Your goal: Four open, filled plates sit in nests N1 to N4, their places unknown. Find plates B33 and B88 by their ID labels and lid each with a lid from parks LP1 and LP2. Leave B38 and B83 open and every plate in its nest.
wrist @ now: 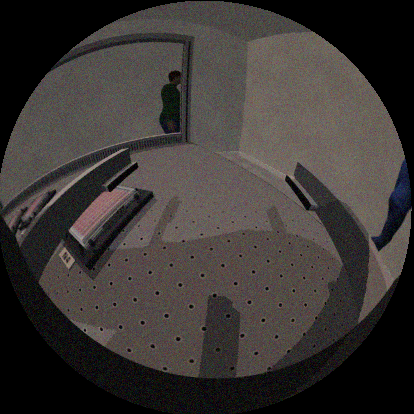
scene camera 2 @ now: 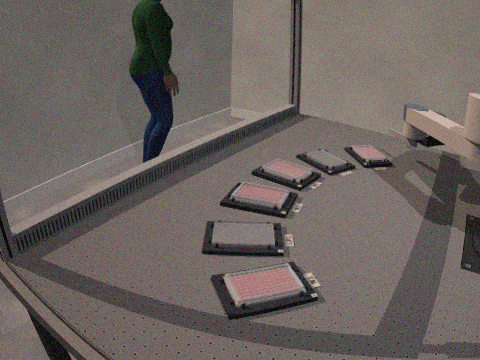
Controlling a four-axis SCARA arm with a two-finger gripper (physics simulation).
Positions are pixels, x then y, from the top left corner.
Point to a nest N1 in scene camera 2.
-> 232, 311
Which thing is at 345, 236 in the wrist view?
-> My gripper.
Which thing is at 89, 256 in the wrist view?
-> A nest N4.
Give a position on a park LP1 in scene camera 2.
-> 207, 248
